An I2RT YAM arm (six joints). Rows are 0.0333 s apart.
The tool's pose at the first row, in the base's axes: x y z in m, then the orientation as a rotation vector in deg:
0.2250, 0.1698, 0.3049, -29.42, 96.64, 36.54
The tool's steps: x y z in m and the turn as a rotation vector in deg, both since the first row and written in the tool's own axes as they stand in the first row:
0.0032, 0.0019, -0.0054, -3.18, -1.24, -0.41
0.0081, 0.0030, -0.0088, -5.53, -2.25, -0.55
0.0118, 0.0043, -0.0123, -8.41, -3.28, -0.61
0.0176, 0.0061, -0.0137, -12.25, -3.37, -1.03
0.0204, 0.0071, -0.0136, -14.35, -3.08, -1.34
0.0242, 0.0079, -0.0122, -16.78, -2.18, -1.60
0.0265, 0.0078, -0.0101, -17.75, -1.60, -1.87
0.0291, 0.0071, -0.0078, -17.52, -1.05, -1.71
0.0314, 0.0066, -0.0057, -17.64, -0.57, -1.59
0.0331, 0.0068, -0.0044, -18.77, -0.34, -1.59
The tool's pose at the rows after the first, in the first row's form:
0.2191, 0.1677, 0.3028, -31.51, 94.53, 39.20
0.2149, 0.1663, 0.2987, -32.88, 92.90, 41.28
0.2108, 0.1650, 0.2958, -34.52, 91.09, 43.86
0.2074, 0.1654, 0.2905, -37.50, 89.69, 46.85
0.2063, 0.1663, 0.2879, -39.33, 89.18, 48.37
0.2060, 0.1678, 0.2841, -41.62, 89.12, 50.14
0.2072, 0.1691, 0.2815, -42.76, 89.24, 50.69
0.2088, 0.1701, 0.2785, -42.72, 89.89, 50.55
0.2102, 0.1711, 0.2759, -42.91, 90.34, 50.68
0.2107, 0.1722, 0.2741, -43.80, 90.16, 51.62

